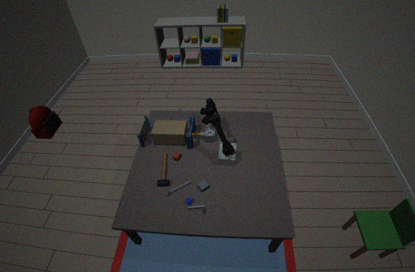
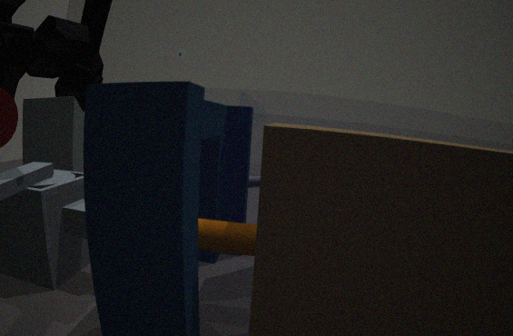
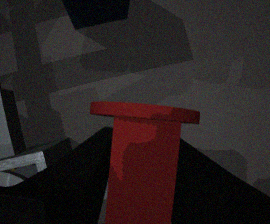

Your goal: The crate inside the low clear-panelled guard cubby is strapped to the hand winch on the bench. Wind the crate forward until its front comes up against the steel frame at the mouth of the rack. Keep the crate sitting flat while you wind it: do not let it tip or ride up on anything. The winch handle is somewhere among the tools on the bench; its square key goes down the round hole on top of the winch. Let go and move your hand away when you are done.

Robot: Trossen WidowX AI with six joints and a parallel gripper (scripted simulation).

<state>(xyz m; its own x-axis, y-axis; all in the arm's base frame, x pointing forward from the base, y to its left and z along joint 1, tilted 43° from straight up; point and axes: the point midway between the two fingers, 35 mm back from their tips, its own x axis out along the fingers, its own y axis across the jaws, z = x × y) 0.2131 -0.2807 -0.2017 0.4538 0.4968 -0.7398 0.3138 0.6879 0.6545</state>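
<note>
The grey winch handle lies 4 cm to the left of my gripper tip, 3 cm below it and 3 cm behind it. Also, from my gripper tip: red knob: 1 cm behind; grey winch: 10 cm below, 9 cm to the left, 6 cm behind; blue steel frame: 11 cm ahead, 10 cm to the left, 2 cm below.
</note>
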